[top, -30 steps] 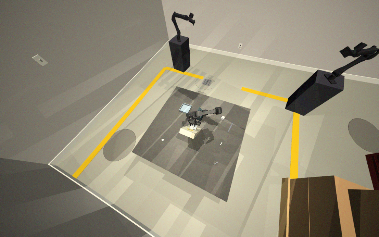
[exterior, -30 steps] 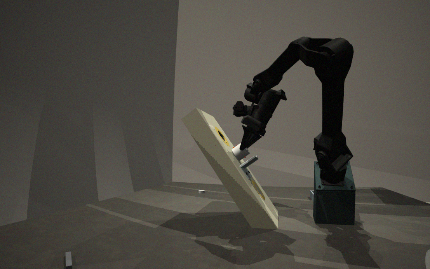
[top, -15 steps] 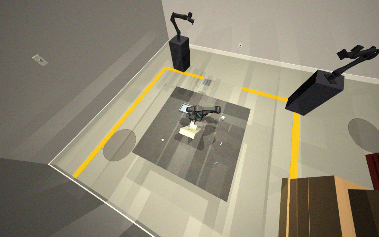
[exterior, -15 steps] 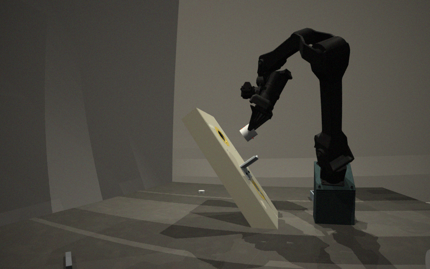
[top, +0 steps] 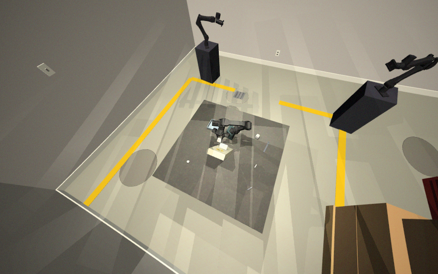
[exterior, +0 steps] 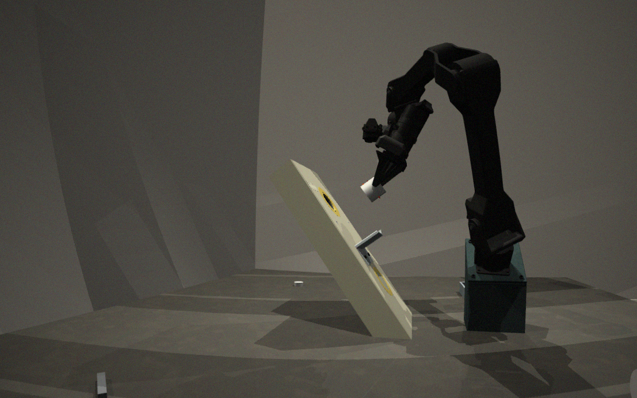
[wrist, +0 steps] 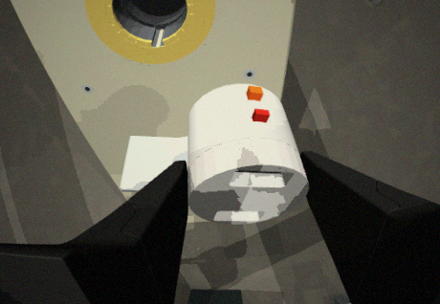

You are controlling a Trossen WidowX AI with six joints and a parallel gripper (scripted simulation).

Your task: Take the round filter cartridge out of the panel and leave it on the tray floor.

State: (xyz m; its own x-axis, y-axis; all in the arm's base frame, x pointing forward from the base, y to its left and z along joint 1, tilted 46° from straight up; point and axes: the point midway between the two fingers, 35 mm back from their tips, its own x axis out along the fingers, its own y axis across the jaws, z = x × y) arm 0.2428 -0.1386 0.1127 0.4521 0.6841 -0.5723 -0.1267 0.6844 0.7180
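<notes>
Now: the tray 29 cm below my gripper tip, 28 cm behind it and 27 cm to the right of it. The rest, counted from my gripper tip: cream service panel (12 cm below, 6 cm ahead, 5 cm to the left); round filter cartridge (right at my gripper tip).
</notes>
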